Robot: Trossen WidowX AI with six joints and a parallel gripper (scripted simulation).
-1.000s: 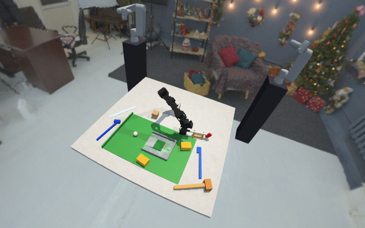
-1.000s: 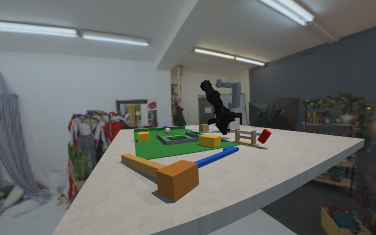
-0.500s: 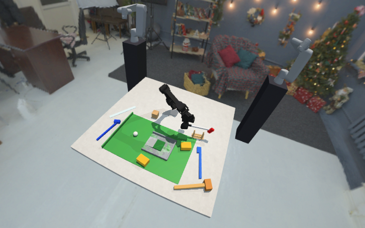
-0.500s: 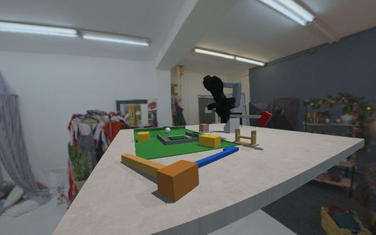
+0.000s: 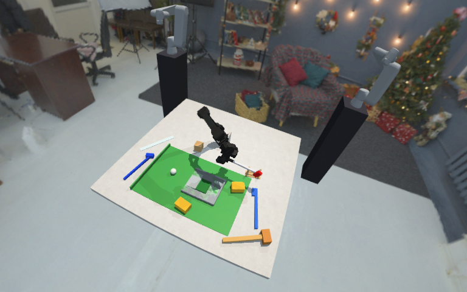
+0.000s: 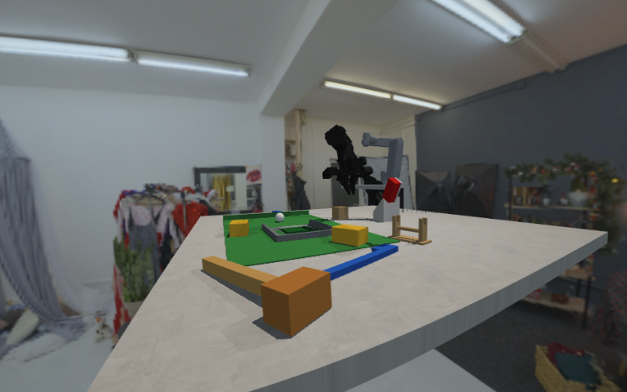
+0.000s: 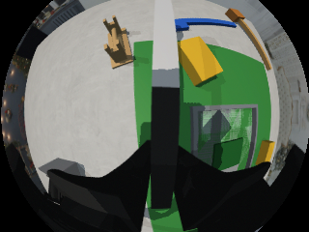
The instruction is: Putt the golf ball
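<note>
The tan cube lies 300 mm to the right of my gripper tip, 120 mm behind it and 110 mm below it. From my gripper tip the other things lie so: white bar: 640 mm to the right, 140 mm below, 10 mm behind; then white golf ball: 340 mm to the right, 180 mm ahead, 110 mm below; then wooden stand: 200 mm to the left, 100 mm below, 80 mm behind.
</note>
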